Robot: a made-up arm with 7 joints. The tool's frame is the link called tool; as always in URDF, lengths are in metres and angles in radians. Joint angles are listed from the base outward.
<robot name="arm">
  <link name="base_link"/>
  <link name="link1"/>
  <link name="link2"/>
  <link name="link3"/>
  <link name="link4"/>
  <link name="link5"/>
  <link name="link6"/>
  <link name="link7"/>
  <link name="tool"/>
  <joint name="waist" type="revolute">
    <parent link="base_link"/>
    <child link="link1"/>
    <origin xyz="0 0 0.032" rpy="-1.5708 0 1.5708"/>
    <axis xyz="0 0 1"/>
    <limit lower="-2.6" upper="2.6"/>
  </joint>
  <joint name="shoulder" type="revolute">
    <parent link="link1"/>
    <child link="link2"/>
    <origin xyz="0.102 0.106 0.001" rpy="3.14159 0 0"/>
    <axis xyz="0 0 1"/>
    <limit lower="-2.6" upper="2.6"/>
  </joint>
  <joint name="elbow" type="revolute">
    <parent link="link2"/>
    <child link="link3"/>
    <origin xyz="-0.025 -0.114 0.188" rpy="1.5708 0 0"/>
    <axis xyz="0 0 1"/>
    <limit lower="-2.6" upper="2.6"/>
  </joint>
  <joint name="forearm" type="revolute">
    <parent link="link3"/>
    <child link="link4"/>
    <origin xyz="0.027 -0.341 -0.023" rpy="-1.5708 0 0"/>
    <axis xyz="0 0 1"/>
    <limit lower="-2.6" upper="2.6"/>
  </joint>
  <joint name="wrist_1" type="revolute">
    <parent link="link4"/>
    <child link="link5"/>
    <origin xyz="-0.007 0.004 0.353" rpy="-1.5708 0 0"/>
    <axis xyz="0 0 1"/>
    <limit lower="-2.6" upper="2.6"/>
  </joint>
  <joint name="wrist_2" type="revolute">
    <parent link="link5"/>
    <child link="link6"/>
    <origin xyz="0.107 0.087 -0.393" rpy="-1.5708 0 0"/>
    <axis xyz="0 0 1"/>
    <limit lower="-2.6" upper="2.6"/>
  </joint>
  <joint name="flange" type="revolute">
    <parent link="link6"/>
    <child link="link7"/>
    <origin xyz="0.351 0.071 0.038" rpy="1.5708 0 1.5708"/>
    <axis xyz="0 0 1"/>
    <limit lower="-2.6" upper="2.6"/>
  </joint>
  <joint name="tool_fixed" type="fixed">
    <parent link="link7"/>
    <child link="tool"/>
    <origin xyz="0.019 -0.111 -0.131" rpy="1.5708 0 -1.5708"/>
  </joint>
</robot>
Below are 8 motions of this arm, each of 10 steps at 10 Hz.
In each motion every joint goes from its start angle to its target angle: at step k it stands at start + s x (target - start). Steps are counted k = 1, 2, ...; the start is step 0. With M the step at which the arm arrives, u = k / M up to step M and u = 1 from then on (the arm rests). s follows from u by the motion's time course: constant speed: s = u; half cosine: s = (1 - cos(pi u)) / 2; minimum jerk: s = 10 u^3 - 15 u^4 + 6 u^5.
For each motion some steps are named. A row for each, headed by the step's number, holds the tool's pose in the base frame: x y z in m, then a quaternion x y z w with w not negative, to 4 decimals.
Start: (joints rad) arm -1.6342 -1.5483 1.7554 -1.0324 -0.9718 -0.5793 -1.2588
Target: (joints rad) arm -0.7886 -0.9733 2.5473 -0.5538 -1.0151 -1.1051 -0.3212
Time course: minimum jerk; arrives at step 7
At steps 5, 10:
5: 0.0308 -0.0806 -0.2764 0.4661 0.3389 0.8099 0.1089
10: 0.0216 -0.0881 -0.2806 0.4007 0.3939 0.8121 0.1575

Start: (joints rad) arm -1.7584 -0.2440 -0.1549 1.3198 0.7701 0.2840 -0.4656
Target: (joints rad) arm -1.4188 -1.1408 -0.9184 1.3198 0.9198 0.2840 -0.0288
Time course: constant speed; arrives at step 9
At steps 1, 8, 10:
1: -0.1540 0.1995 0.5969 0.8722 -0.4477 -0.0421 0.1927
8: -0.3959 0.3215 0.1440 0.6660 -0.2446 0.5339 0.4600
10: -0.4167 0.2802 0.0914 0.6202 -0.1815 0.5945 0.4785

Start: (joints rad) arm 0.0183 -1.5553 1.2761 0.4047 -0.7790 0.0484 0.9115
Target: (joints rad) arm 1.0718 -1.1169 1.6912 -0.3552 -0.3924 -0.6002 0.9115
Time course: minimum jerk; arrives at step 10
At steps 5, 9, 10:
5: 0.5751 -0.4713 0.2028 -0.1461 -0.5228 -0.5188 0.6604
9: 0.4155 -0.4512 0.3570 -0.2928 -0.6241 -0.4290 0.5838
10: 0.4128 -0.4505 0.3590 -0.2948 -0.6253 -0.4277 0.5824

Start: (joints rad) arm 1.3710 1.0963 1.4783 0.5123 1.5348 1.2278 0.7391
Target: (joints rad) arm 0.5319 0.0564 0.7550 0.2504 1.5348 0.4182 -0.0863
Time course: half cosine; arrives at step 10
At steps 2, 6, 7, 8, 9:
2: 0.4609 -0.2112 -0.7777 -0.5744 0.0102 -0.2437 0.7814
6: 0.2648 -0.0441 -0.8374 -0.4767 -0.1138 0.1854 0.8517
7: 0.1985 -0.0249 -0.8280 -0.4249 -0.1295 0.2774 0.8519
8: 0.1454 -0.0170 -0.8120 -0.3776 -0.1368 0.3435 0.8489
9: 0.1119 -0.0152 -0.7978 -0.3450 -0.1391 0.3823 0.8459

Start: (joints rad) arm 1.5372 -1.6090 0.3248 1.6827 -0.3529 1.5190 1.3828
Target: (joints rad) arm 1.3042 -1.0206 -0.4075 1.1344 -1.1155 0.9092 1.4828
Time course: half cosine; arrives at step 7
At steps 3, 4, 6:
3: 0.1212 -0.7493 -0.1990 -0.4851 0.1341 -0.8399 0.2032
4: 0.0473 -0.7320 -0.2869 -0.3992 0.2129 -0.8685 0.2027
6: -0.0442 -0.6897 -0.3877 -0.2951 0.2962 -0.8866 0.1976

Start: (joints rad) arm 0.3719 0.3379 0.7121 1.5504 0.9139 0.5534 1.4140
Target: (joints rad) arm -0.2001 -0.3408 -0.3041 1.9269 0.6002 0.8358 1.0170
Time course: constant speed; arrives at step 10
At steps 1, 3, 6, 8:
1: 0.4086 0.7227 -0.1899 0.2430 0.1409 0.1518 0.9477
3: 0.2826 0.7609 -0.1372 0.2637 0.1423 0.2148 0.9296
6: 0.0930 0.7670 -0.0565 0.2938 0.1659 0.3017 0.8917
8: -0.0235 0.7385 -0.0004 0.3103 0.1948 0.3537 0.8606

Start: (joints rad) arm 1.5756 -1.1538 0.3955 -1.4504 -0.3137 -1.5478 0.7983
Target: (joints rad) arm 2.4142 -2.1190 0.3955 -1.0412 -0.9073 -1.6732 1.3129
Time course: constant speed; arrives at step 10
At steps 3, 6, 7, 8, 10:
3: 0.2299 0.0392 0.3373 -0.9619 -0.1703 -0.1869 0.1038
6: 0.2777 0.1762 0.2471 0.9728 0.1775 0.1154 0.0940
7: 0.2928 0.2069 0.2025 0.9669 0.1738 0.0934 0.1617
8: 0.3074 0.2282 0.1532 0.9560 0.1675 0.0730 0.2297
10: 0.3349 0.2400 0.0490 0.9183 0.1480 0.0379 0.3652

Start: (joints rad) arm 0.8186 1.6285 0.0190 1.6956 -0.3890 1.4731 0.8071
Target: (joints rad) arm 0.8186 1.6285 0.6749 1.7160 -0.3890 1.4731 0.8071
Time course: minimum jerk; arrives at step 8
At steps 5, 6, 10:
5: 0.4425 0.4015 0.2859 0.5378 0.5359 0.0634 0.6478
6: 0.5078 0.3774 0.2637 0.5616 0.5397 0.0170 0.6269
10: 0.5453 0.3605 0.2478 0.5751 0.5411 -0.0111 0.6135

